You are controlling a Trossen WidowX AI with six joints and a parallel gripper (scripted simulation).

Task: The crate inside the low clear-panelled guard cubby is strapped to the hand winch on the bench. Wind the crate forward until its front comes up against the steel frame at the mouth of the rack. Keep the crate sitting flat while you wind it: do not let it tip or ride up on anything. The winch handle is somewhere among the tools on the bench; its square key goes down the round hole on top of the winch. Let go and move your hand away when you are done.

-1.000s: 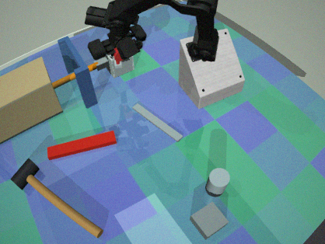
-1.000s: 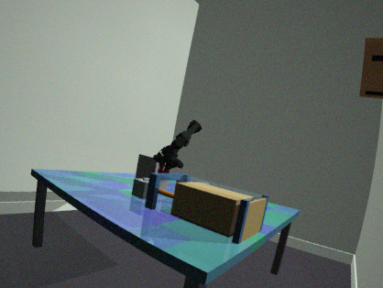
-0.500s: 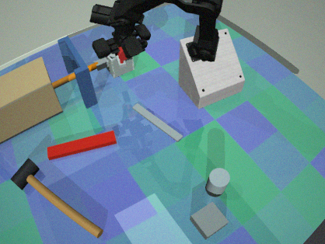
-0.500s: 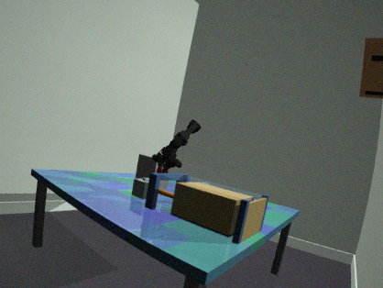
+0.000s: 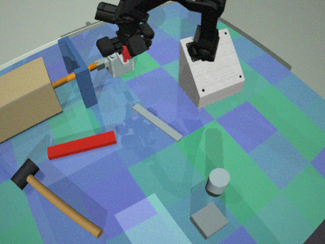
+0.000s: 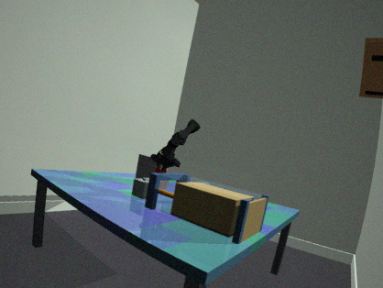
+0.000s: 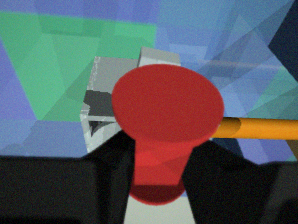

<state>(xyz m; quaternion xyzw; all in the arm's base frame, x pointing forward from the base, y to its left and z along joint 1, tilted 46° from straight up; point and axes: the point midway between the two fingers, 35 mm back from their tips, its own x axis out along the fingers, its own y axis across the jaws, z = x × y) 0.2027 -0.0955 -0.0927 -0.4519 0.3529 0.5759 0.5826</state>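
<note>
Now: the crank handle 20 mm to the right of my gripper tip and 30 mm below it. From my gripper tip the other things lie so: grey flat bar (10 mm behind, 230 mm to the left, 130 mm below); red knob (10 mm to the left); grey winch (20 mm behind, 90 mm to the right, 100 mm below).
</note>
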